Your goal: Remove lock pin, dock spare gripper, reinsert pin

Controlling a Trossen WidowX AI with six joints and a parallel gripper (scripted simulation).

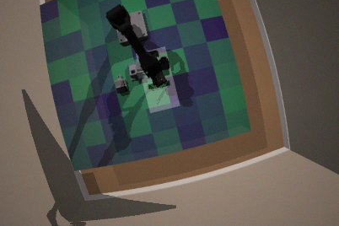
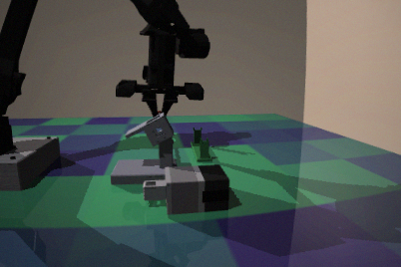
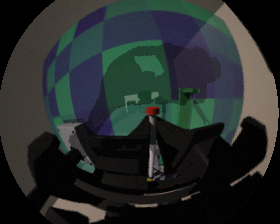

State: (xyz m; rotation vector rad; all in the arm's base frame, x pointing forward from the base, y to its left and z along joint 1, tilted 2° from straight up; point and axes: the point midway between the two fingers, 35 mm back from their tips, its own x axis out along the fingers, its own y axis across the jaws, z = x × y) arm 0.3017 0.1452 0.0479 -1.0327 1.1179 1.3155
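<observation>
The small green bracket lies 90 mm ahead of my gripper tip, 20 mm to the right of it and 30 mm below it. From my gripper tip the other things lie so: spare gripper: 30 mm ahead, 260 mm to the right, 40 mm below; grey mount: 10 mm behind, 150 mm to the right, 10 mm below.
</observation>
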